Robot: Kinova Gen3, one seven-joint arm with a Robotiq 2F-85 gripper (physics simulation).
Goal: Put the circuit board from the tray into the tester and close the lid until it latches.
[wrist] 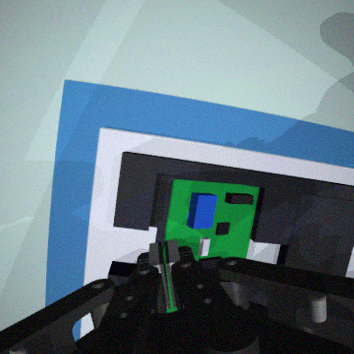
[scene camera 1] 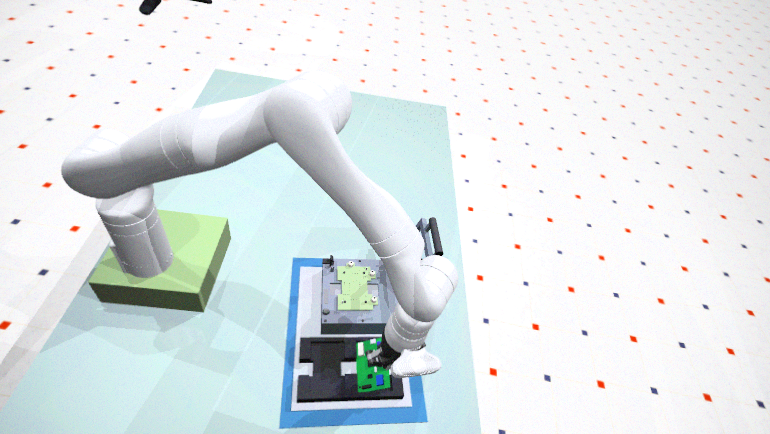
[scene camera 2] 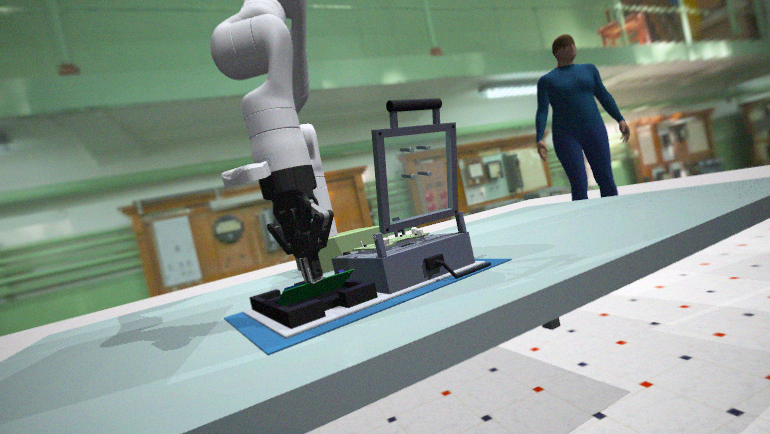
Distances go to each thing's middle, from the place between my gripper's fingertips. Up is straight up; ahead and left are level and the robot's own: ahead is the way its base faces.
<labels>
My hand is 3 cm past the green circuit board (scene camera 1: 370, 378), 1 cm to the right of it and 1 cm above it. Also, from my hand: clear lid (scene camera 2: 415, 167) 7 cm ahead, 17 cm to the left, 14 cm above.
</labels>
